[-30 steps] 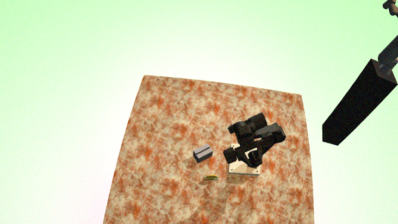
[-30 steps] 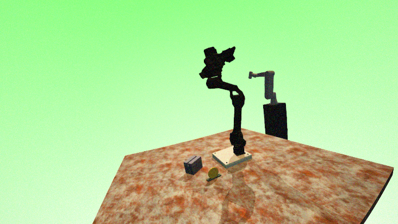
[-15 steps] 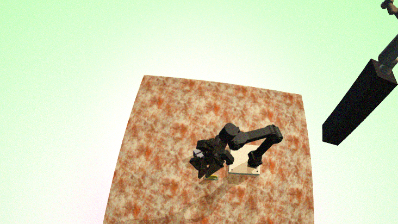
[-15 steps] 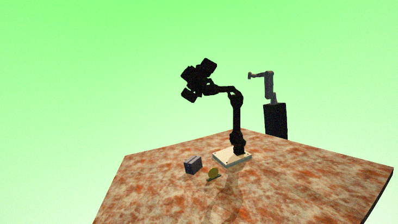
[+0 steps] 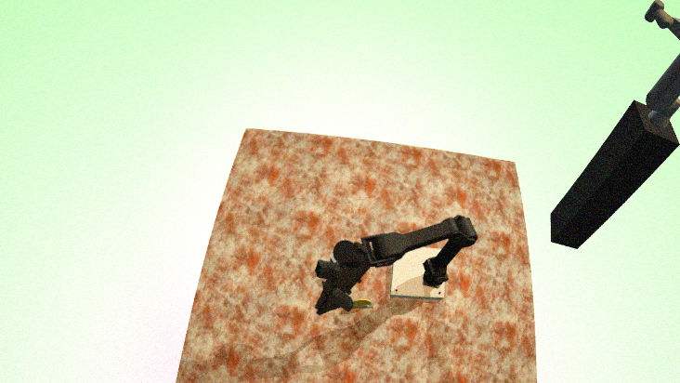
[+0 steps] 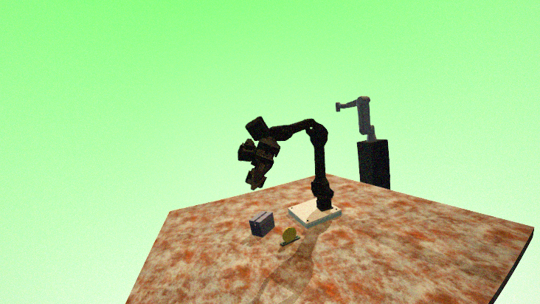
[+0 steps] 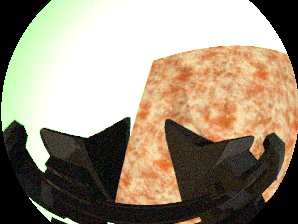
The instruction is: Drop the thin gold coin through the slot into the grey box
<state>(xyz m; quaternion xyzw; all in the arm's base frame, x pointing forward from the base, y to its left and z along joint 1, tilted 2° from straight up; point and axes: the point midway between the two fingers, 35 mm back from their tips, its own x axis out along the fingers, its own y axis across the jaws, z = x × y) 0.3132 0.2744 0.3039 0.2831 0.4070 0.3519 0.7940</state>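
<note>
The gold coin is 270 mm below my gripper tip, 160 mm to the right of it and 110 mm behind it.
</note>
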